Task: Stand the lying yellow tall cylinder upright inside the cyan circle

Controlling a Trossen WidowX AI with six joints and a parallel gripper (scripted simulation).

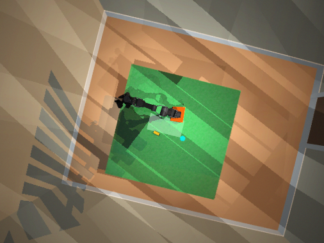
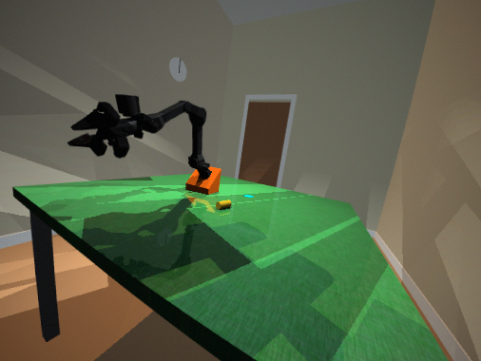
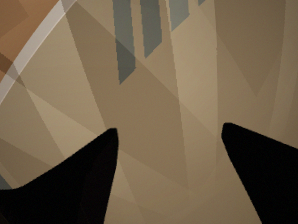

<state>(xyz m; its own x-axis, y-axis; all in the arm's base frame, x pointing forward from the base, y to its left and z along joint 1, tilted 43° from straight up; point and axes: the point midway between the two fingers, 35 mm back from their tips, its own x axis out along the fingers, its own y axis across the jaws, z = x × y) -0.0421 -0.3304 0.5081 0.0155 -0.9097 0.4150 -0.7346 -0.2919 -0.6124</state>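
My gripper tip is now 28 cm short of the yellow tall cylinder, 42 cm to the right of it and 22 cm above it. Round my gripper tip: cyan circle: 30 cm ahead, 72 cm to the left, 23 cm below.
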